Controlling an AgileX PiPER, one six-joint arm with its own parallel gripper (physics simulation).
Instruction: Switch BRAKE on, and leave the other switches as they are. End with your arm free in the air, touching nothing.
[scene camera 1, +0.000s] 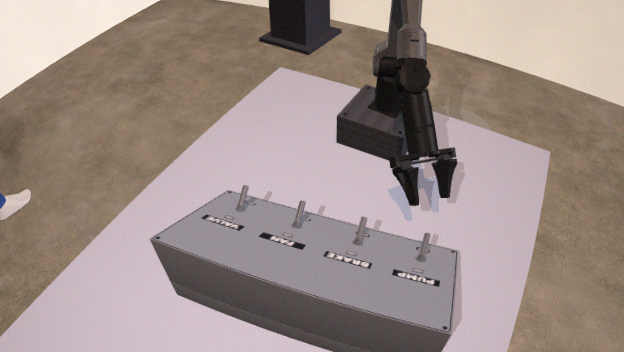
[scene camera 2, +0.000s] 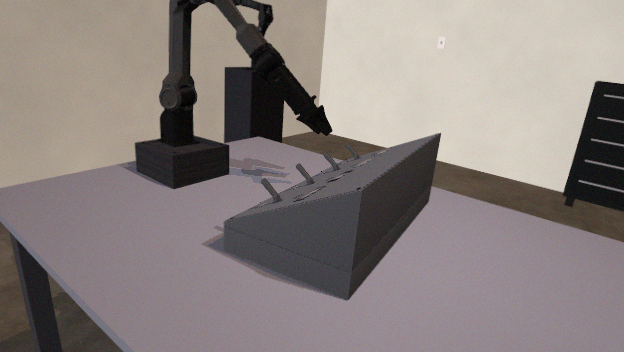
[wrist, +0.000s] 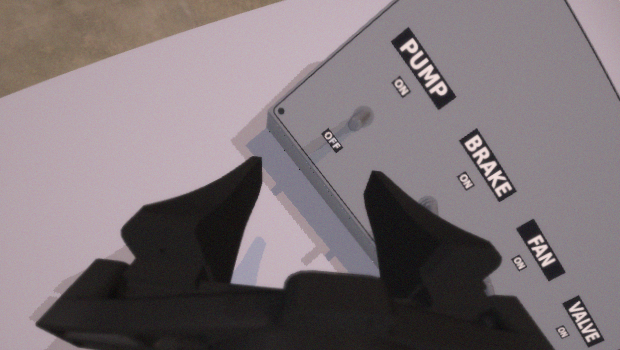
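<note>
A grey switch box (scene camera 1: 250, 257) (scene camera 2: 295, 242) (wrist: 500, 75) has four levers. The BRAKE lever (scene camera 1: 360, 231) (scene camera 2: 304, 173) leans to its OFF side, towards the arm's base; in the wrist view its pivot (wrist: 428, 203) shows partly behind the right finger. The PUMP lever (scene camera 1: 424, 247) (scene camera 2: 270, 190) (wrist: 360, 118), FAN lever (scene camera 1: 299, 214) (scene camera 2: 330, 161) and VALVE lever (scene camera 1: 242, 198) (scene camera 2: 352, 151) also lean to OFF. My gripper (scene camera 1: 429, 200) (scene camera 2: 324, 133) (wrist: 315, 176) is open and empty, in the air on the base side, near the PUMP and BRAKE end, apart from the levers.
The box stands on a pale table (scene camera 1: 310, 155) (scene camera 2: 125, 240) (wrist: 150, 115). The arm's dark base block (scene camera 1: 367, 127) (scene camera 2: 200, 165) is behind it. A dark pedestal (scene camera 1: 300, 25) (scene camera 2: 237, 105) stands beyond the table, and a black drawer cabinet (scene camera 2: 595, 130) is by the wall.
</note>
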